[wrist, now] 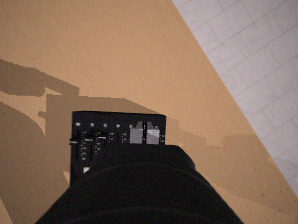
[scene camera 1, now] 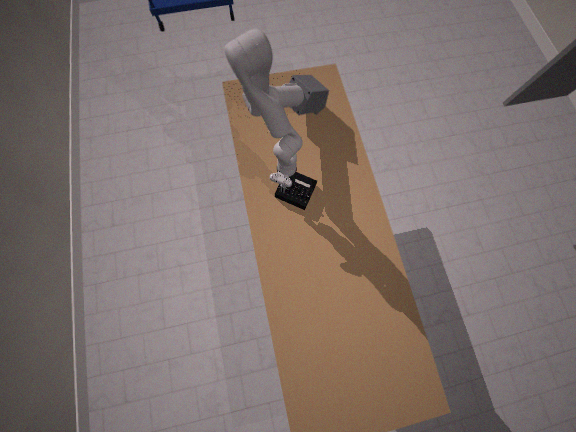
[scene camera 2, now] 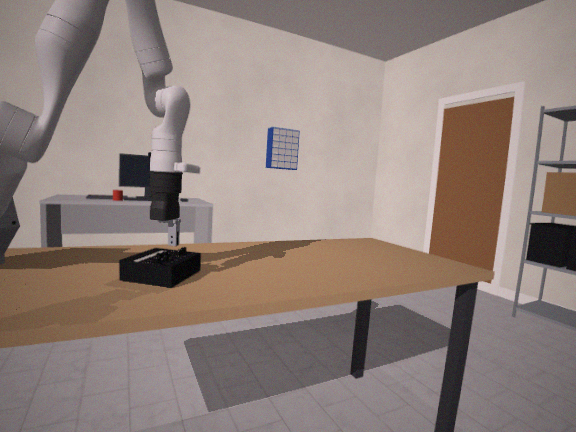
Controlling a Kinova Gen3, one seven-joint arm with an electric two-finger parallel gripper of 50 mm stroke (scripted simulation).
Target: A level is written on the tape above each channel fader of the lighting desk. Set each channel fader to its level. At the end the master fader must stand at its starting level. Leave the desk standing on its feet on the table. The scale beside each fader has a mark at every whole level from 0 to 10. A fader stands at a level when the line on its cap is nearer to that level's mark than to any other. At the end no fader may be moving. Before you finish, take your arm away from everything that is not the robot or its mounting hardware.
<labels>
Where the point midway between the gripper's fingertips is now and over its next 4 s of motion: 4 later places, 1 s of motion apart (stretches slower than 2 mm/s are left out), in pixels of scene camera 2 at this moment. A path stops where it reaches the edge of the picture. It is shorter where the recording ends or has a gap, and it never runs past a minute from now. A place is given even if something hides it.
My gripper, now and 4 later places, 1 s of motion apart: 173, 245; 173, 250; 173, 254; 173, 259; 170, 259
</labels>
